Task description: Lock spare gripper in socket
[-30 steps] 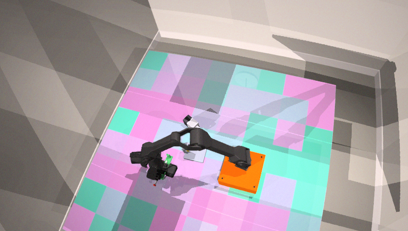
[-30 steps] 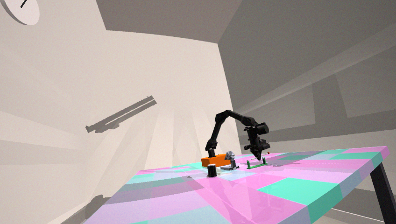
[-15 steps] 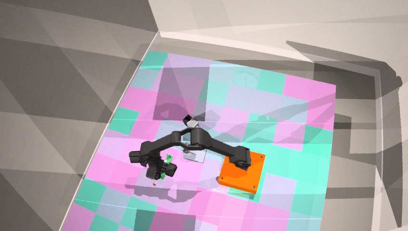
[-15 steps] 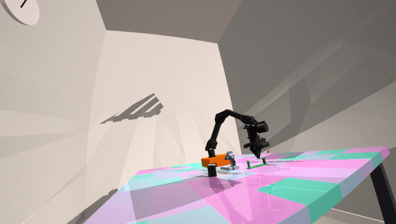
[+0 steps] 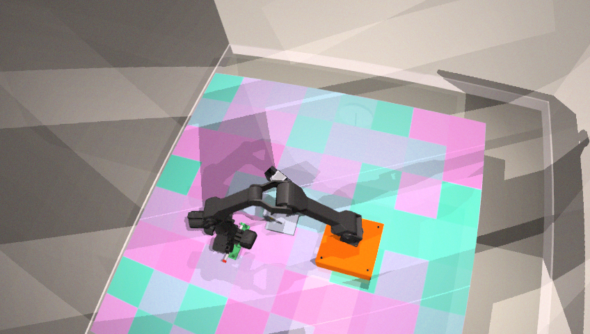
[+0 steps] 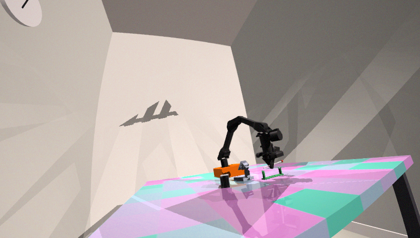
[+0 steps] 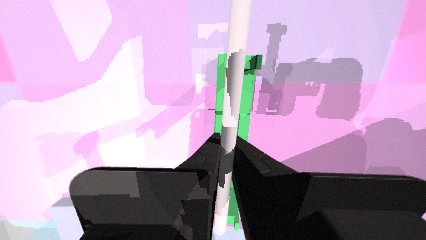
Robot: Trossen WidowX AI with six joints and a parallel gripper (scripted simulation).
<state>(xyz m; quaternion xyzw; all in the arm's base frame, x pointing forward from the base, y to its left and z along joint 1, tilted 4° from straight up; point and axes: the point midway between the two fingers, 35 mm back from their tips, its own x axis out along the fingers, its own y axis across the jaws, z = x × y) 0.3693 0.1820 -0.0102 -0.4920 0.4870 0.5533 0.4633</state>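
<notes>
The green rack lies 10 mm ahead of my gripper tip, 10 mm to the right of it and 20 mm below it. Round my gripper tip: grey mount 90 mm behind, 140 mm to the right, 10 mm above; then spare gripper 20 mm behind, 290 mm to the right, 20 mm below.
</notes>
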